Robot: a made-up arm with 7 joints. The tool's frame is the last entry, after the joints.
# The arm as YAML. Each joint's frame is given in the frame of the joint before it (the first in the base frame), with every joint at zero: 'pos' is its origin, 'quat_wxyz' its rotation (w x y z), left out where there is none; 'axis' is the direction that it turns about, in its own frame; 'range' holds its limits. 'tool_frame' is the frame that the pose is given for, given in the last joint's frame.
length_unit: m
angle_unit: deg
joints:
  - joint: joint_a
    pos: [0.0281, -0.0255, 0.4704]
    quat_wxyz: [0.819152, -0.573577, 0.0, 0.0]
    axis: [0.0, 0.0, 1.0]
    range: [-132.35, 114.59]
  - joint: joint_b
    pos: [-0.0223, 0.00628, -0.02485]
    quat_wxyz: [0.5, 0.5, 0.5, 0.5]
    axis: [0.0, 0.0, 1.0]
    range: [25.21, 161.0]
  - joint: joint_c
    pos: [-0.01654, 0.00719, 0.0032]
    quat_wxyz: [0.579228, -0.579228, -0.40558, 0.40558]
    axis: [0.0, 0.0, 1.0]
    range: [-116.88, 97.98]
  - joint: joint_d
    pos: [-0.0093, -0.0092, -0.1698]
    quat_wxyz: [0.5, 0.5, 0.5, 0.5]
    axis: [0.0, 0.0, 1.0]
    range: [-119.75, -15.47]
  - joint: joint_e
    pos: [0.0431, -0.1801, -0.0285]
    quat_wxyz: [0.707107, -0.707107, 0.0, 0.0]
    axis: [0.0, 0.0, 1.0]
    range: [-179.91, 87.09]
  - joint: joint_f
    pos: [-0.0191, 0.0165, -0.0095]
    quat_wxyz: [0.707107, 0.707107, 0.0, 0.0]
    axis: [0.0, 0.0, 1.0]
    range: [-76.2, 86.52]
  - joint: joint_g
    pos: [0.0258, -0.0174, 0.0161]
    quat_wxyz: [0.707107, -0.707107, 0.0, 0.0]
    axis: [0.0, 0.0, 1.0]
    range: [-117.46, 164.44]
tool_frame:
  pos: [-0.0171, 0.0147, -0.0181]
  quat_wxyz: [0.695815, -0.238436, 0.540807, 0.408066]
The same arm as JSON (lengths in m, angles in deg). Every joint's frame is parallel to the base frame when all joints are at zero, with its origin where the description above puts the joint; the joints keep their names.
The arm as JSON. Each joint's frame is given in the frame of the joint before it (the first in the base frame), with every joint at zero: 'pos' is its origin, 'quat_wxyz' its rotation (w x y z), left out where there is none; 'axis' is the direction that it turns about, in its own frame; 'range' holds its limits. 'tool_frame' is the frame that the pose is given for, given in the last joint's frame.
{"length_unit": "m", "angle_unit": "deg", "joints": [
  {"joint": "joint_a", "pos": [0.0281, -0.0255, 0.4704], "axis": [0.0, 0.9397, 0.342], "range": [-132.35, 114.59]},
  {"joint": "joint_b", "pos": [-0.0223, -0.0212, -0.0144], "axis": [1.0, 0.0, 0.0], "range": [25.21, 161.0]},
  {"joint": "joint_c", "pos": [0.0032, 0.0011, 0.018], "axis": [0.0, 0.0, 1.0], "range": [-116.88, 97.98]},
  {"joint": "joint_d", "pos": [0.0092, -0.0093, -0.1698], "axis": [0.0, 1.0, 0.0], "range": [-119.75, -15.47]},
  {"joint": "joint_e", "pos": [-0.0431, -0.0285, -0.1801], "axis": [0.0, 0.0, 1.0], "range": [-179.91, 87.09]},
  {"joint": "joint_f", "pos": [0.0191, -0.0165, -0.0095], "axis": [0.0, 1.0, 0.0], "range": [-76.2, 86.52]},
  {"joint": "joint_g", "pos": [-0.0258, 0.0161, -0.0174], "axis": [0.0, 0.0, 1.0], "range": [-117.46, 164.44]}
], "tool_frame": {"pos": [0.0171, -0.0147, -0.0181], "quat_wxyz": [0.408066, 0.540807, 0.238436, -0.695815]}}

